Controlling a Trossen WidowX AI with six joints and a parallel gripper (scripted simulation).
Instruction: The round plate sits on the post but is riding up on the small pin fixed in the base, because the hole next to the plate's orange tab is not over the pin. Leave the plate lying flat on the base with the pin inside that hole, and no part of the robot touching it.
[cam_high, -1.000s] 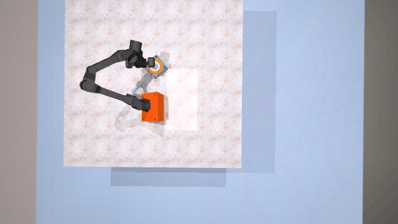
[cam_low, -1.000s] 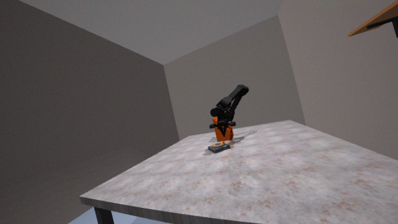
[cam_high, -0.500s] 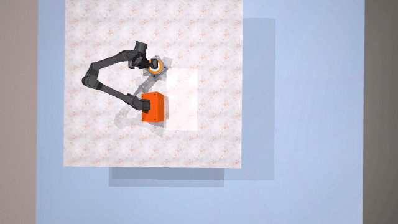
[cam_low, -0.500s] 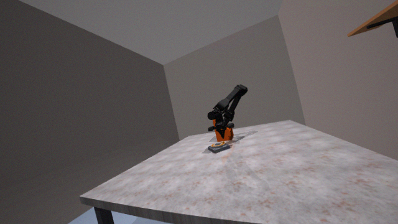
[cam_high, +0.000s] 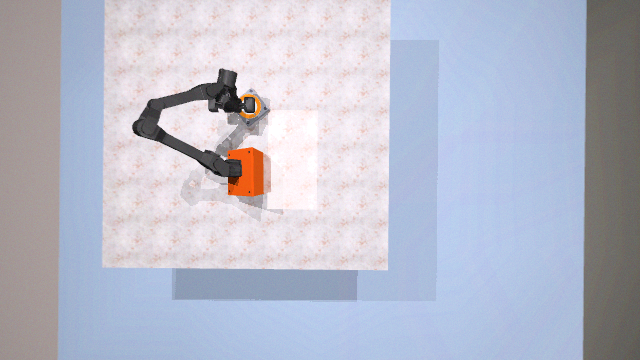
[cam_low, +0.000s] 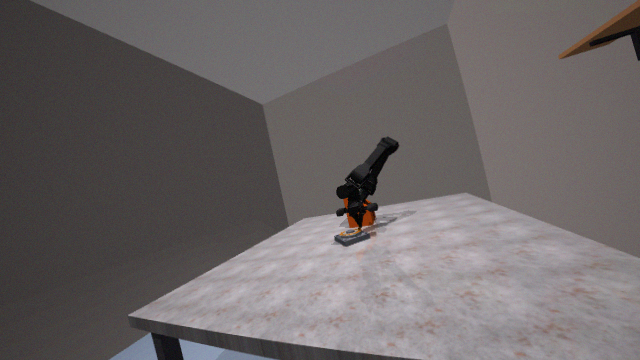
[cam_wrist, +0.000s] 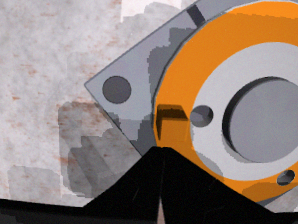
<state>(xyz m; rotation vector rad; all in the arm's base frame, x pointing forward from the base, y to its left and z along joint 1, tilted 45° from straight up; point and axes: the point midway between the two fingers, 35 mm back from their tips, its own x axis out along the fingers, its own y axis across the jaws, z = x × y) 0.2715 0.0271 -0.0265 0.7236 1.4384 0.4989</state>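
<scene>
Now: gripper tip 5 cm to the left of the base, 2 cm above it and 1 cm short of it.
</scene>
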